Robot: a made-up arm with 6 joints.
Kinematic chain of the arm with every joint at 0, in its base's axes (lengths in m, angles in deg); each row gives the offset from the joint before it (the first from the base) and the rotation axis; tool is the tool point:
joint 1: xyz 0 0 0.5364 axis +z
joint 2: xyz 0 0 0 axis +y
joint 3: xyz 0 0 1.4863 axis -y
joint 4: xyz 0 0 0 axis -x
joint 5: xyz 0.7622 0 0 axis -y
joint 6: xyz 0 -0.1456 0 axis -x
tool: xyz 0 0 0
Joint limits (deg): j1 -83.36..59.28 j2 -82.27..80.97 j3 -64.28..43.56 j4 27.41..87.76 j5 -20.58..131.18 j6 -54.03..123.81
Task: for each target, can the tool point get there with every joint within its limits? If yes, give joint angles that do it. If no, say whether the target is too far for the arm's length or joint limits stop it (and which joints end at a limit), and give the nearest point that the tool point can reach.
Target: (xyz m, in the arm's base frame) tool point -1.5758 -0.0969 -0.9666
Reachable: no: joint limits stop it (at a limit: joint 1, joint 2, joint 4) | nearest point -0.0177 -0.9661 0.1995 | short by 2.131 m
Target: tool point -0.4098 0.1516 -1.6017
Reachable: no: joint limits stop it (at a limit: joint 1, joint 2, joint 4) | nearest point 0.5382 0.8945 0.1198 | short by 2.101 m
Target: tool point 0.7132 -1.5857 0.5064
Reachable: yes | joints -63.63 64.69 -4.38 63.33 97.57 36.31
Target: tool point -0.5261 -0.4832 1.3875
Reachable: yes | joints 32.85 -69.67 -49.89 34.08 103.37 -5.72
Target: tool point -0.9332 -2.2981 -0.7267
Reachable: no: too far | nearest point 0.0791 -1.7976 0.0778 | short by 1.387 m
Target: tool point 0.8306 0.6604 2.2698
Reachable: yes | joints 44.63 13.35 28.50 38.78 -4.33 27.94
